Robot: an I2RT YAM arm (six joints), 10 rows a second.
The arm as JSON. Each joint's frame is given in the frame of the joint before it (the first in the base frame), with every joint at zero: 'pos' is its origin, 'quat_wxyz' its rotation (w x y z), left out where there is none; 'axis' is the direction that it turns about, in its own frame. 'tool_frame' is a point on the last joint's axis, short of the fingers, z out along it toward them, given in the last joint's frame.
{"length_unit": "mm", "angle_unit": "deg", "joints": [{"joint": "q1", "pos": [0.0, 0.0, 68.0], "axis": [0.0, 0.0, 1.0]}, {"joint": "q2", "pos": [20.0, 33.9, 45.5], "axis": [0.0, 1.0, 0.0]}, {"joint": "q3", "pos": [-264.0, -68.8, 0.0], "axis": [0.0, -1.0, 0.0]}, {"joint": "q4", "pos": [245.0, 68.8, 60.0], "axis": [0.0, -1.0, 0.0]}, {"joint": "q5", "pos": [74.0, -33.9, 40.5], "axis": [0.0, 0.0, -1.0]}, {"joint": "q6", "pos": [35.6, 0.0, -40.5], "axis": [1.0, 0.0, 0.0]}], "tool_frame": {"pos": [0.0, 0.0, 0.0], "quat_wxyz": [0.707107, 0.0, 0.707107, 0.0]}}
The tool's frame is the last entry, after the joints.
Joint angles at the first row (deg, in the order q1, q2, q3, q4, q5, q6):
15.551, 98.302, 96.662, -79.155, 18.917, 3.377
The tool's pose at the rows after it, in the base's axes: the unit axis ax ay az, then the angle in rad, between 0 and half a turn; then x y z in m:
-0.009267 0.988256 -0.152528 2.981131 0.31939 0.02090 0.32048
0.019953 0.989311 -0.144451 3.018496 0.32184 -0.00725 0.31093
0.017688 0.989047 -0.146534 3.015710 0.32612 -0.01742 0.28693
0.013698 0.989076 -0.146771 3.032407 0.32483 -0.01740 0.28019
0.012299 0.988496 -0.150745 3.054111 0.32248 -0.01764 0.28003
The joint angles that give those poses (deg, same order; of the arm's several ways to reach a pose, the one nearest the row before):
5.737, 98.367, 96.640, -80.400, 18.218, 3.398
0.536, 98.848, 95.112, -79.484, 16.753, 1.848
-1.257, 98.892, 89.625, -73.210, 16.753, -0.317
-1.256, 98.892, 88.138, -72.641, 16.775, -0.644
-1.257, 98.893, 88.138, -73.886, 17.256, -0.645

